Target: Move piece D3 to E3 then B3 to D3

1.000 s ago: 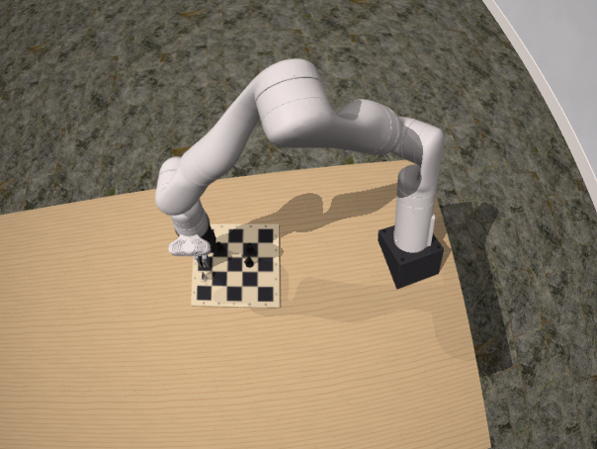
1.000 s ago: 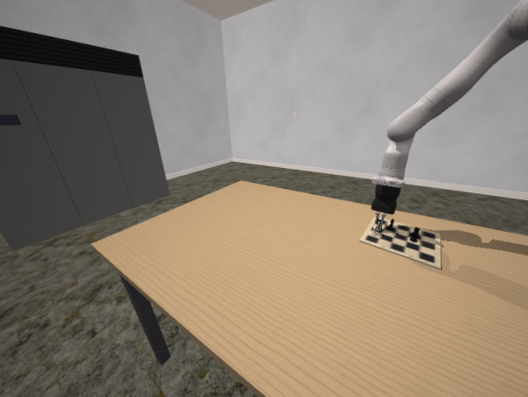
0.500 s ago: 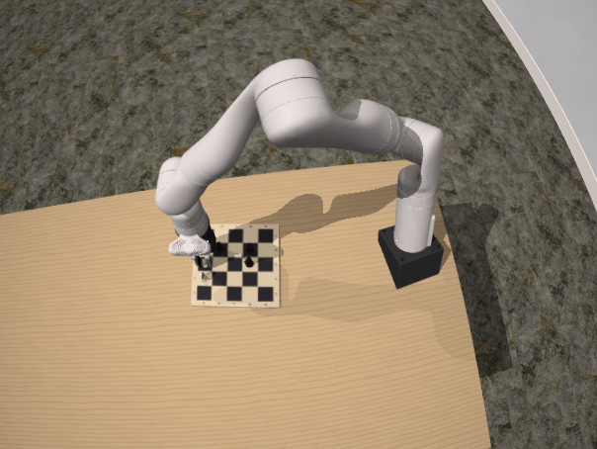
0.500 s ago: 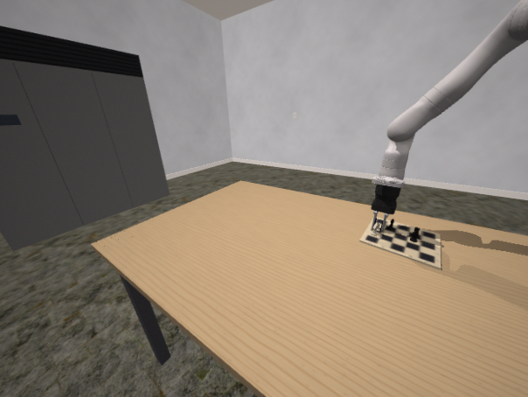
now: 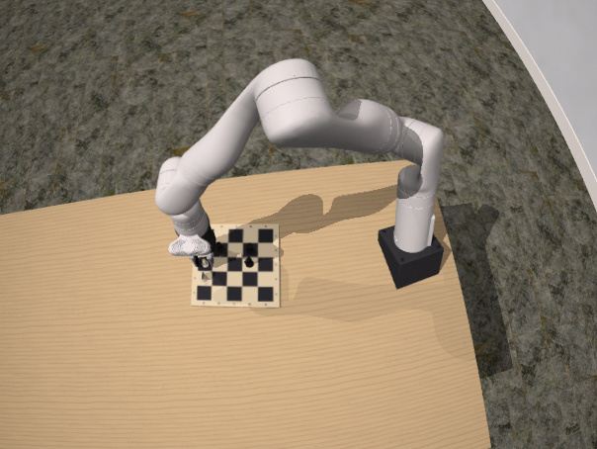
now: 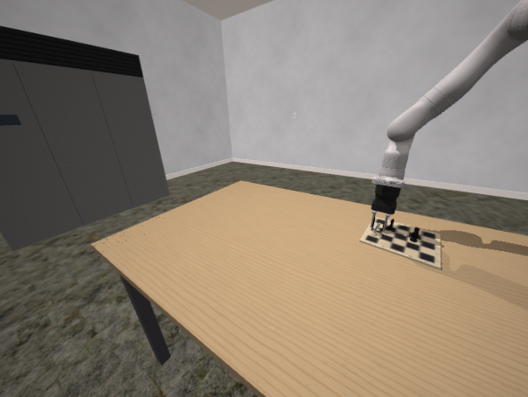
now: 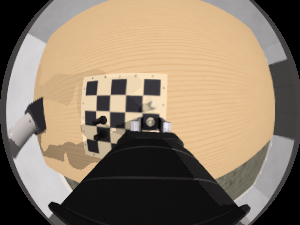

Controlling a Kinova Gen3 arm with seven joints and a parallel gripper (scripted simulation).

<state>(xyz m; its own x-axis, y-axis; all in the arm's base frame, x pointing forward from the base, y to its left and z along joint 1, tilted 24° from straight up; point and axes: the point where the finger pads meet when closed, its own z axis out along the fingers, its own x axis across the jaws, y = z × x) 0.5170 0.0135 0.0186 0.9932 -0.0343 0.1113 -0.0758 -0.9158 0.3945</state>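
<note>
Now: hand 40 mm to the right of the light piece, 10 mm short of it and 10 mm above it. From my hand the other things lie so: chessboard 80 mm behind, 30 mm below.
</note>
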